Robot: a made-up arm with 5 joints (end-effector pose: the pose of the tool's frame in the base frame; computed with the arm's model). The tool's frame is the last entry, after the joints.
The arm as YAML. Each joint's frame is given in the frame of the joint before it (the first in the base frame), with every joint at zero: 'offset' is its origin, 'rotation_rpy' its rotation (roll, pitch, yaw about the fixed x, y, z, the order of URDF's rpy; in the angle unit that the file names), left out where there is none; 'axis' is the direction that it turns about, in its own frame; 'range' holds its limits. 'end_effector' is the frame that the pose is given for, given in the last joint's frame.
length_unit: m
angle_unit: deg
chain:
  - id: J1
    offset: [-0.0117, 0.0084, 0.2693]
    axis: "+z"
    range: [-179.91, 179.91]
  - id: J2
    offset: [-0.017, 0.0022, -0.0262]
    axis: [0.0, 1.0, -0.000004]
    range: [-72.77, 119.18]
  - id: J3
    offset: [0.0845, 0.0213, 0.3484]
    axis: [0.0, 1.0, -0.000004]
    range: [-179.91, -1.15]
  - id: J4
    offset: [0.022, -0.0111, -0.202]
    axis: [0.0, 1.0, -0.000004]
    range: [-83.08, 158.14]
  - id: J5
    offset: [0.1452, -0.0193, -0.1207]
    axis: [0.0, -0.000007, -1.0]
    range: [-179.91, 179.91]
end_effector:
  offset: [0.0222, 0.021, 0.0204]
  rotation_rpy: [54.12, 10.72, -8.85]
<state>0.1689 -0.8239 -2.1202 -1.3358 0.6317</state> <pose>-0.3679 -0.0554 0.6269 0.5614 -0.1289 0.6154 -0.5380</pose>
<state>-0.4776 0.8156 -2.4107 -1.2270 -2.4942</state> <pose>0.3552 -0.1931 0.5786 0.5442 -0.8247 -0.1170 0.1002</pose>
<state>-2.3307 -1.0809 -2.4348 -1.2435 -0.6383</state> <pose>0.3303 0.3347 0.5065 0.0445 0.8448 -0.0965 -0.5245</pose>
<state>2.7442 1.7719 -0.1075 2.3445 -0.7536</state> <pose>-0.0999 0.0198 0.2647 0.3447 -0.6712 0.1648 -0.6352</pose>
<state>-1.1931 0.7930 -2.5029 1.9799 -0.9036</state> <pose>0.2307 -0.5388 0.3425 0.7911 0.5512 0.0537 -0.2597</pose>
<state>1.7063 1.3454 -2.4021 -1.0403 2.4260</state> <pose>-0.0481 0.5519 0.3318 0.0228 0.8482 0.3892 -0.3585</pose>
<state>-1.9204 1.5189 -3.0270 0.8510 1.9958</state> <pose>-0.2928 -0.6581 0.2015 0.4020 0.0752 0.7012 0.5840</pose>
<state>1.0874 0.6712 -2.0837 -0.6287 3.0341</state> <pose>0.2480 0.4383 0.6105 0.1526 -0.7734 -0.2527 0.5609</pose>
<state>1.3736 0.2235 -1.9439 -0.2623 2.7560</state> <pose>0.0964 0.3722 0.7776 0.0236 -0.8149 -0.2914 0.5005</pose>
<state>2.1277 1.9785 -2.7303 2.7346 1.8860</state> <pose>-0.1241 0.2542 -0.2100 0.8504 -0.3831 -0.3390 0.1234</pose>
